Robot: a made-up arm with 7 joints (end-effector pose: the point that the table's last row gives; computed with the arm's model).
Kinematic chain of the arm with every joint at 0, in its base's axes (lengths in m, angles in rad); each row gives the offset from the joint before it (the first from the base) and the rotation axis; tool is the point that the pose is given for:
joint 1: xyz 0 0.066 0 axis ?
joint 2: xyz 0 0.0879 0 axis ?
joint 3: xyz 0 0 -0.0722 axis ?
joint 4: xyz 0 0 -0.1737 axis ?
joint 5: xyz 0 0 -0.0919 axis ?
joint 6: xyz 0 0 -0.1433 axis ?
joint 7: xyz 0 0 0 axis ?
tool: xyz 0 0 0
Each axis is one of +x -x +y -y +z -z.
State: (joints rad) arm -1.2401 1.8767 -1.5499 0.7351 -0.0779 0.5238 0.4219
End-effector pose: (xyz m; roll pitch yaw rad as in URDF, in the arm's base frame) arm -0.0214 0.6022 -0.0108 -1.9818 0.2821 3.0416
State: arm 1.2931 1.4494 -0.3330 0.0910 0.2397 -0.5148 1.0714
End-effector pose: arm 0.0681 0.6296 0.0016 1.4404 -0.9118 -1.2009
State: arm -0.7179 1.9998 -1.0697 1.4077 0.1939 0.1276 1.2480
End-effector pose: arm 0.0399 0.4969 -0.1237 -1.4433 0.6457 -1.7243
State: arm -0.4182 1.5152 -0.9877 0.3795 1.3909 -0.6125 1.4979
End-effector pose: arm 0.0039 0.6135 -0.1094 -0.2814 -0.2395 -0.6133
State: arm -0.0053 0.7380 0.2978 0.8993 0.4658 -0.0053 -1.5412
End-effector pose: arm 0.1747 0.4578 -0.2548 2.2515 -1.1570 -0.0882
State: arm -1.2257 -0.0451 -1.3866 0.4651 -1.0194 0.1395 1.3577
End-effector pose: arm -0.4179 0.0297 -0.1707 -2.1401 -0.8280 -1.7454
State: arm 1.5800 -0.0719 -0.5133 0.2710 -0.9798 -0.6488 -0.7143
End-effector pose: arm 0.4685 0.0891 0.0592 2.5160 0.1002 -2.4233
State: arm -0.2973 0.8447 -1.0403 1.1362 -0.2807 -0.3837 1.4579
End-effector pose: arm -0.0042 0.2897 -0.3822 -1.2453 -0.5918 -1.6214
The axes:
joint 1: -y
joint 2: +x
joint 3: +z
joint 4: -y
joint 5: +z
joint 6: +y
joint 7: -x

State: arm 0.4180 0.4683 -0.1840 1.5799 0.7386 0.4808 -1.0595
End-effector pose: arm 0.3075 0.2255 -0.1227 0.0966 -1.3344 0.7025
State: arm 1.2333 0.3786 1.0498 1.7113 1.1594 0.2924 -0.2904
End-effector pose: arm 0.1547 0.4203 0.0686 -2.2627 0.4140 2.6432
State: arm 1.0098 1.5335 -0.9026 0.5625 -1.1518 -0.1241 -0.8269
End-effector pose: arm 0.1387 0.5948 0.0046 2.2633 1.0455 -0.7691
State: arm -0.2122 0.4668 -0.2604 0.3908 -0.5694 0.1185 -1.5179
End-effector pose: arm -0.0047 0.3418 -0.4329 1.8724 0.2787 -0.8854
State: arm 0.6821 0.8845 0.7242 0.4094 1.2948 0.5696 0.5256
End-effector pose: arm 0.2086 0.5503 -0.1456 -1.8374 -0.1989 2.0382
